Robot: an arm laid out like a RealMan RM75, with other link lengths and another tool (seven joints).
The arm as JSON. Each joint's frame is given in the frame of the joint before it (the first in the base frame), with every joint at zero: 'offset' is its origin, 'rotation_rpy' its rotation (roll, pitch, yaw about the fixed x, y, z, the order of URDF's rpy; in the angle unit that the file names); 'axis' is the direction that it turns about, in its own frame. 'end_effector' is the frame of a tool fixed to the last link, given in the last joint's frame.
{
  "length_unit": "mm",
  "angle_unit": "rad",
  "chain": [
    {
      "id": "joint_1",
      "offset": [
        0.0,
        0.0,
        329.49
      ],
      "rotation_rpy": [
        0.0,
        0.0,
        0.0
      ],
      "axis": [
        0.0,
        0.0,
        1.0
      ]
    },
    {
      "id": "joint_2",
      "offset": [
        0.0,
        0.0,
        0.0
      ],
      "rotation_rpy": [
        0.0,
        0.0,
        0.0
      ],
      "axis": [
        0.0,
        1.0,
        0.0
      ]
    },
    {
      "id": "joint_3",
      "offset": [
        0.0,
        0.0,
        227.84
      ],
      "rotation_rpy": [
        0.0,
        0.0,
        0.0
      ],
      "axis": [
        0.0,
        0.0,
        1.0
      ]
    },
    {
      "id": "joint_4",
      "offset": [
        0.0,
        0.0,
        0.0
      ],
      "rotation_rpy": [
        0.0,
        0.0,
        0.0
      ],
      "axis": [
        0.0,
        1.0,
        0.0
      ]
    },
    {
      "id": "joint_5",
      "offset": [
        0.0,
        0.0,
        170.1
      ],
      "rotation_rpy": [
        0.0,
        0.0,
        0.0
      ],
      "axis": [
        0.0,
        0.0,
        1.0
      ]
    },
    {
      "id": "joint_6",
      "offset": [
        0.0,
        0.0,
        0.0
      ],
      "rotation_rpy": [
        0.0,
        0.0,
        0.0
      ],
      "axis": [
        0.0,
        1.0,
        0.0
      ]
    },
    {
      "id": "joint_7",
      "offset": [
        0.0,
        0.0,
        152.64
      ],
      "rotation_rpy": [
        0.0,
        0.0,
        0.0
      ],
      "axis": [
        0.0,
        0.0,
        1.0
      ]
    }
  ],
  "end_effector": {
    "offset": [
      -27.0,
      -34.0,
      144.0
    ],
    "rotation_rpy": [
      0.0,
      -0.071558,
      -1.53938
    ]
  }
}
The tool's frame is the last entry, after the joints.
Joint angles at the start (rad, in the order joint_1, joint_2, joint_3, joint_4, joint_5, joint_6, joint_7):
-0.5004, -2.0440, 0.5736, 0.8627, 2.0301, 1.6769, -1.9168
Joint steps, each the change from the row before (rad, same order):
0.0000, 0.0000, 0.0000, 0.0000, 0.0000, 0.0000, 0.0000
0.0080, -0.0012, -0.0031, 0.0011, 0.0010, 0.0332, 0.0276
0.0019, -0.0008, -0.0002, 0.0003, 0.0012, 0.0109, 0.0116
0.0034, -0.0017, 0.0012, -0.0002, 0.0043, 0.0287, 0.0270
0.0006, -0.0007, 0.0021, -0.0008, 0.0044, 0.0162, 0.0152
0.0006, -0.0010, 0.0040, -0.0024, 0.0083, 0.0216, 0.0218
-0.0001, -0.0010, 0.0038, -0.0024, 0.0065, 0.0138, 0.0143
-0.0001, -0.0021, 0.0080, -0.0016, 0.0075, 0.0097, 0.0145
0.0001, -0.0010, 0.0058, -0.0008, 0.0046, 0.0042, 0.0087
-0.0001, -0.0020, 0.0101, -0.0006, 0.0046, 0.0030, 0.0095
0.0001, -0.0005, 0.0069, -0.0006, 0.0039, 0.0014, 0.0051
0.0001, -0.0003, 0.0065, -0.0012, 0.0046, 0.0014, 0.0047
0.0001, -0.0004, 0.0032, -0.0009, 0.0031, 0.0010, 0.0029
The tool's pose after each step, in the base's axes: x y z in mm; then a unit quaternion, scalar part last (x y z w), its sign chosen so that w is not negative. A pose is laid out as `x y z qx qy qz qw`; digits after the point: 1 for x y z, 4 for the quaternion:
-203.8 360.4 11.3 0.3565 0.8862 0.2642 0.1332
-201.2 352.3 9.7 0.3693 0.8821 0.2567 0.1405
-200.2 349.6 8.9 0.3749 0.8802 0.2536 0.1426
-197.1 342.0 6.2 0.3888 0.8758 0.2441 0.1491
-195.5 337.4 4.3 0.3970 0.8734 0.2373 0.1527
-193.7 330.6 1.1 0.4083 0.8702 0.2267 0.1574
-192.5 325.8 -1.4 0.4155 0.8681 0.2188 0.1607
-191.9 321.0 -4.8 0.4231 0.8663 0.2099 0.1627
-192.0 318.4 -6.8 0.4277 0.8652 0.2045 0.1632
-191.8 315.2 -9.7 0.4332 0.8640 0.1975 0.1637
-192.3 313.1 -11.6 0.4362 0.8637 0.1926 0.1634
-193.1 310.9 -13.4 0.4387 0.8636 0.1874 0.1631
-193.5 309.6 -14.5 0.4401 0.8635 0.1845 0.1631

